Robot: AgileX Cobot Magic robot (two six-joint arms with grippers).
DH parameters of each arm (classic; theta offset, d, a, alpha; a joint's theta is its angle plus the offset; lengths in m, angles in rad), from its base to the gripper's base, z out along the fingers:
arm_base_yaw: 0 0.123 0 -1.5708
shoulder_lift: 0.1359 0 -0.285 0
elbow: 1.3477 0 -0.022 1.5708
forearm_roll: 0 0.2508 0 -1.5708
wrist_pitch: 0 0 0.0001 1.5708
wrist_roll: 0 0.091 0 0
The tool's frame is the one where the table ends.
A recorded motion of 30 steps. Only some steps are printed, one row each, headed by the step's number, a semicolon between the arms.
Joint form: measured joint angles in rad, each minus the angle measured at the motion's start. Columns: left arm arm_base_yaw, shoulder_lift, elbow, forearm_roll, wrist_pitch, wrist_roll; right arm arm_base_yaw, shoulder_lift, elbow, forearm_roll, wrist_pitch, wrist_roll.
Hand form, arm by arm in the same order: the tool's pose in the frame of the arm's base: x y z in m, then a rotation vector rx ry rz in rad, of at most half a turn. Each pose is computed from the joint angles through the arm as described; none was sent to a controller.
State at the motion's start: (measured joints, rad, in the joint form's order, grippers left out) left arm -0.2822 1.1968 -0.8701 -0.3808 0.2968 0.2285; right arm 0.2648 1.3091 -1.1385 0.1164 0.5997 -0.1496
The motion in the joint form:
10: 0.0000 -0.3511 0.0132 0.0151 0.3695 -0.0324; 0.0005 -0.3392 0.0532 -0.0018 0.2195 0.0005
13: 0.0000 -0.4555 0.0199 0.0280 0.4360 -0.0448; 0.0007 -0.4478 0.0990 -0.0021 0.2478 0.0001
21: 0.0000 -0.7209 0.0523 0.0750 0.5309 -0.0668; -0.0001 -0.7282 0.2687 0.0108 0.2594 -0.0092
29: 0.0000 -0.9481 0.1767 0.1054 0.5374 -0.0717; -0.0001 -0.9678 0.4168 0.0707 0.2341 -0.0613
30: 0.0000 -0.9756 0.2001 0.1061 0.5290 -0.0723; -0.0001 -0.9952 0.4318 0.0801 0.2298 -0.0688
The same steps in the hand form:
10: 0.1532 -0.0654 0.3612 0.3315 2.0989 -0.4604; 0.1790 0.0565 0.3975 -0.4127 2.1495 0.2015
13: 0.1256 -0.0584 0.3697 0.3509 2.0646 -0.4647; 0.1499 0.0488 0.3997 -0.4127 2.1143 0.2034
21: 0.0598 -0.0384 0.3785 0.3762 1.9245 -0.4358; 0.0852 0.0322 0.3810 -0.4068 2.0136 0.2163
29: 0.0202 -0.0250 0.3511 0.3745 1.8295 -0.4050; 0.0403 0.0239 0.3550 -0.4266 1.8853 0.2537
30: 0.0173 -0.0239 0.3457 0.3708 1.8177 -0.4044; 0.0357 0.0233 0.3521 -0.4290 1.8667 0.2594

